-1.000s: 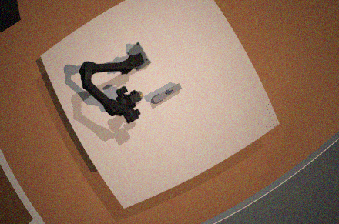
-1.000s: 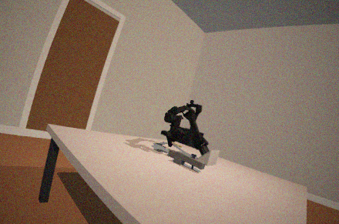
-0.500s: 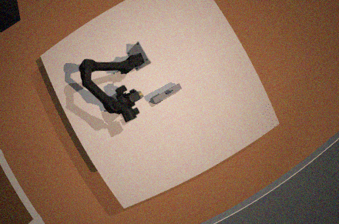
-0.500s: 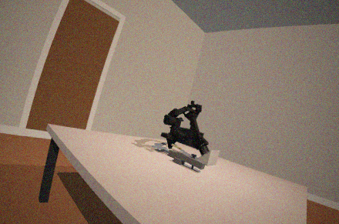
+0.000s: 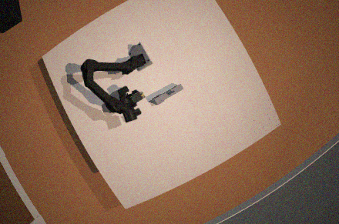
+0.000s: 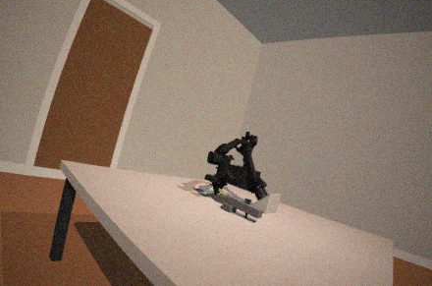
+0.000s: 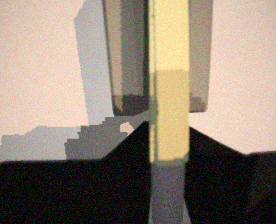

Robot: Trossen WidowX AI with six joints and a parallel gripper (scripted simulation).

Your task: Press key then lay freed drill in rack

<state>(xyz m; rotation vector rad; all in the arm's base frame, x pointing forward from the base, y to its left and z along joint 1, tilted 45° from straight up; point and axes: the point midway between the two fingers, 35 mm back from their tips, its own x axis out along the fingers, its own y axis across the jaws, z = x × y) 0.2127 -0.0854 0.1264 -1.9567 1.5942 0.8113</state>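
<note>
The drill is 1 cm behind my gripper tip, 4 cm to the left of it and 3 cm above it. From my gripper tip the other things lie so: grey holder block 4 cm ahead, 22 cm to the left, 1 cm above; grey-tan fixture block 1 cm behind, 5 cm to the left, 1 cm below; dark blue key 4 cm ahead, 25 cm to the left, 3 cm above.
</note>
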